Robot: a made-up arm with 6 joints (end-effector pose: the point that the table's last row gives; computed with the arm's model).
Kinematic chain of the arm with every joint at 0, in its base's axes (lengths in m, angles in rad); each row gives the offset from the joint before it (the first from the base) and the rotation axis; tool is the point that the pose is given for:
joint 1: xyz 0 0 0.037 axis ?
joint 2: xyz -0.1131 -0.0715 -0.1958 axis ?
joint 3: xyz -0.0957 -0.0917 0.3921 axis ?
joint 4: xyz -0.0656 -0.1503 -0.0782 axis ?
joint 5: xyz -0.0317 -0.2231 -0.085 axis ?
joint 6: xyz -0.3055 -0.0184 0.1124 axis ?
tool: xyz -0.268 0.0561 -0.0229
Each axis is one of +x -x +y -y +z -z.
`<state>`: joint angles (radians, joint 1 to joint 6).
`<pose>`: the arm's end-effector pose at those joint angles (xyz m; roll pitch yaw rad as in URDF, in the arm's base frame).
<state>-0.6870 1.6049 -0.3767 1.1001 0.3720 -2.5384</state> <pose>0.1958 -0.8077 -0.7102 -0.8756 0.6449 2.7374</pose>
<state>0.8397 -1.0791 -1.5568 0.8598 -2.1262 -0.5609</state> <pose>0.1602 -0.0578 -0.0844 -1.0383 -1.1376 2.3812</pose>
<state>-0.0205 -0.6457 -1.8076 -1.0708 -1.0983 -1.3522</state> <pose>-0.5183 -0.2756 0.8319 2.2246 0.6292 0.4389</pose>
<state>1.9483 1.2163 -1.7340 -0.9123 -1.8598 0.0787</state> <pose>-0.6394 -0.5294 0.4805 -1.2067 -0.2594 -0.1201</pose>
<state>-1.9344 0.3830 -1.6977 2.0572 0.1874 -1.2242</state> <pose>-0.6454 -0.4910 0.0455 -2.5970 0.7945 -0.4001</pose>
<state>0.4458 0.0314 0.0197 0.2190 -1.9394 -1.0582</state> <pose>0.1781 -0.7004 0.5359 2.5135 0.5057 2.0630</pose>
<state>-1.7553 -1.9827 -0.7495 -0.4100 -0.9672 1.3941</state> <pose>0.2163 0.6123 -0.1897 -0.0354 0.4726 -3.0559</pose>
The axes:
joint 1: +y
joint 2: +x
joint 3: -y
joint 4: -x
joint 5: -y
joint 6: -z

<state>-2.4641 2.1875 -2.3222 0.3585 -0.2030 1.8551</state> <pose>0.5118 -0.4331 0.5652 -1.9964 -0.9708 1.4683</pose>
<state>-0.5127 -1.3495 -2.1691 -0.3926 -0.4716 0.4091</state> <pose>-0.0281 0.5880 0.4479 -1.2042 0.3448 -2.6917</pose>
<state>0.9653 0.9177 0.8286 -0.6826 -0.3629 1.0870</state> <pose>-0.6064 -0.3455 0.2528 0.1903 1.3283 -1.5582</pose>
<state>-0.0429 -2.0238 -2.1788 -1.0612 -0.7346 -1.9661</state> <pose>-0.4485 0.9516 0.0173 0.4282 0.0321 -0.3749</pose>
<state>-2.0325 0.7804 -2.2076 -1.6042 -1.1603 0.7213</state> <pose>0.2513 -0.9518 -0.0383 1.8795 1.0850 2.0798</pose>
